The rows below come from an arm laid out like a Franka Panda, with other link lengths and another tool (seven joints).
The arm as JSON. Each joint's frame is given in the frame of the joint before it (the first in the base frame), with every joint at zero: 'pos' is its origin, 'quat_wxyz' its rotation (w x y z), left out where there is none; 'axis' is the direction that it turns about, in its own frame. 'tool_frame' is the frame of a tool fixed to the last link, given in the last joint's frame.
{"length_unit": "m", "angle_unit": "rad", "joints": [
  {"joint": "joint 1", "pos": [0.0, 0.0, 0.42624], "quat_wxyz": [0.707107, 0.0, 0.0, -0.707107], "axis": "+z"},
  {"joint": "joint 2", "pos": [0.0, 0.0, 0.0], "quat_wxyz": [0.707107, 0.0, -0.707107, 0.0], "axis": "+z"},
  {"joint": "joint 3", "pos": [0.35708, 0.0, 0.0], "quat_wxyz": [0.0, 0.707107, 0.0, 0.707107], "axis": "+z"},
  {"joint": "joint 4", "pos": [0.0, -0.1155, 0.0], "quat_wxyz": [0.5, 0.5, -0.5, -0.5], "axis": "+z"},
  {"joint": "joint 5", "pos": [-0.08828, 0.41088, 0.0], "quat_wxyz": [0.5, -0.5, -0.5, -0.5], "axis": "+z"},
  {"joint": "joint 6", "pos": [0.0, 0.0, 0.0], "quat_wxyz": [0.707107, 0.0, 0.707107, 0.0], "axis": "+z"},
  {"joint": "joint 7", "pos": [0.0, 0.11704, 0.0], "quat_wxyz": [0.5, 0.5, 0.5, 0.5], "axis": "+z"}
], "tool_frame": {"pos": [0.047, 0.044, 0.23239], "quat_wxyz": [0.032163, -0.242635, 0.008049, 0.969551]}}
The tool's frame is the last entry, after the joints.
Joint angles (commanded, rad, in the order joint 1, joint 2, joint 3, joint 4, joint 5, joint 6, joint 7), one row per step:
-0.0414, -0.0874, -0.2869, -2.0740, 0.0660, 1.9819, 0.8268
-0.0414, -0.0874, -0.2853, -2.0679, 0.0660, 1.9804, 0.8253
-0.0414, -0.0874, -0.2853, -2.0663, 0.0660, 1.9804, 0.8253
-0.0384, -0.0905, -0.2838, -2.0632, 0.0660, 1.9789, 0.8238
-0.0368, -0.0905, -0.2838, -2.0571, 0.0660, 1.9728, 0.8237
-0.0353, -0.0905, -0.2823, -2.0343, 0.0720, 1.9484, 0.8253
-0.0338, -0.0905, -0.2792, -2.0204, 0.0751, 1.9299, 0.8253
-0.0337, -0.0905, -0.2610, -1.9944, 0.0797, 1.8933, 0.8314
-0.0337, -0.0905, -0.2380, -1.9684, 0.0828, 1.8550, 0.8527
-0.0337, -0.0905, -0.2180, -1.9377, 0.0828, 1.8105, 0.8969
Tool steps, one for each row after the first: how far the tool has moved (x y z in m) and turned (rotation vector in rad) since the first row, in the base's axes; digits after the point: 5 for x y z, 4 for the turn. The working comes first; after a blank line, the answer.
Tool pose at each row, in the base's axes (x y z in m, rotation vector in rad; the steps are taken from these numbers as rounded here):
0.55961, -0.24729, 0.46685, -1.3910, -2.2676, -0.4640
0.56161, -0.24700, 0.46991, -1.3884, -2.2739, -0.4648
0.56209, -0.24718, 0.47075, -1.3888, -2.2754, -0.4655
0.56374, -0.24489, 0.47402, -1.3822, -2.2831, -0.4665
0.56463, -0.24414, 0.47653, -1.3797, -2.2843, -0.4661
0.56683, -0.24171, 0.48552, -1.3758, -2.2816, -0.4729
0.56801, -0.23838, 0.49067, -1.3677, -2.2795, -0.4734
0.57132, -0.22638, 0.50043, -1.3478, -2.2765, -0.4691
0.57377, -0.21130, 0.51024, -1.3397, -2.2657, -0.4635
0.57329, -0.19787, 0.52207, -1.3614, -2.2386, -0.4596

0.00200, 0.00029, 0.00306, -0.0017, -0.0045, 0.0031
0.00248, 0.00011, 0.00390, -0.0022, -0.0061, 0.0031
0.00413, 0.00240, 0.00717, -0.0029, -0.0108, 0.0091
0.00502, 0.00315, 0.00968, -0.0027, -0.0109, 0.0111
0.00722, 0.00558, 0.01867, 0.0036, -0.0112, 0.0119
0.00840, 0.00891, 0.02382, 0.0079, -0.0079, 0.0167
0.01171, 0.02091, 0.03358, 0.0147, 0.0011, 0.0301
0.01416, 0.03599, 0.04339, 0.0201, 0.0138, 0.0340
0.01368, 0.04942, 0.05522, 0.0231, 0.0311, 0.0136

